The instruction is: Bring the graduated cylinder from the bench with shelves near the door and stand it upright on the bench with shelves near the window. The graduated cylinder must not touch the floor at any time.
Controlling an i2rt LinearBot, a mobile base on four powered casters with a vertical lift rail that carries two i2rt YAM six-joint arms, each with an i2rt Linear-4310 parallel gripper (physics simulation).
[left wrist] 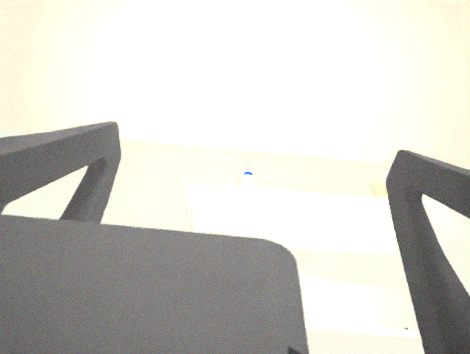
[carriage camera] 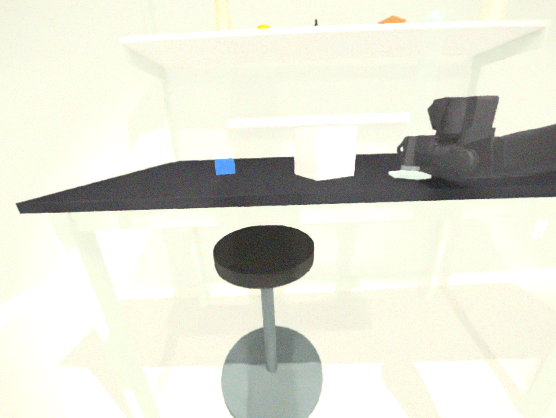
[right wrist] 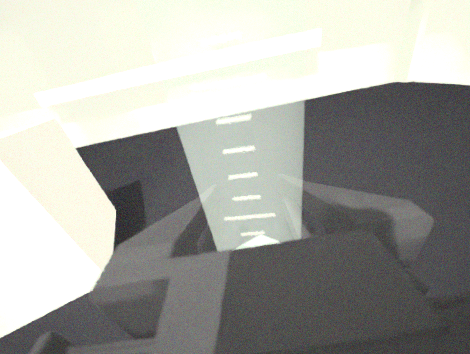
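Observation:
The clear graduated cylinder stands upright on the black bench top, its pale base near the front edge in the carriage camera. Its white marks face the right wrist camera. My right gripper is shut on the cylinder's lower body, with one finger on each side; parts of the fingertips show through the clear wall. My left gripper is open and empty, raised and facing the wall and upper shelving.
A white block stands beside the cylinder. A blue box is farther left. A stool stands in front of the bench. A shelf with small items runs above. A blue-capped bottle shows in the left wrist view.

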